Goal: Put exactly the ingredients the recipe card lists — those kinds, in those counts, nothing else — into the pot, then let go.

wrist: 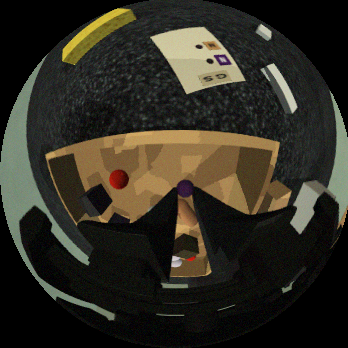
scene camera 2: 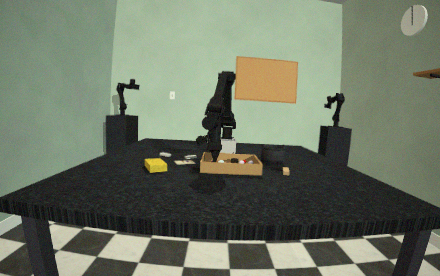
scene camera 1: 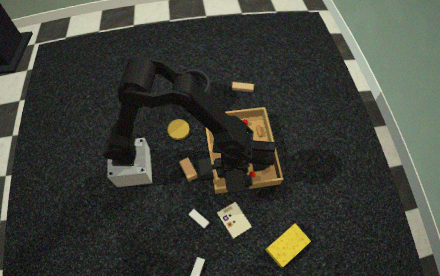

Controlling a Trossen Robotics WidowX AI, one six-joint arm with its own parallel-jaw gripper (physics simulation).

Labels:
The same spot on a wooden tray: (wrist: 235, 168) is (scene camera 1: 216, 182).

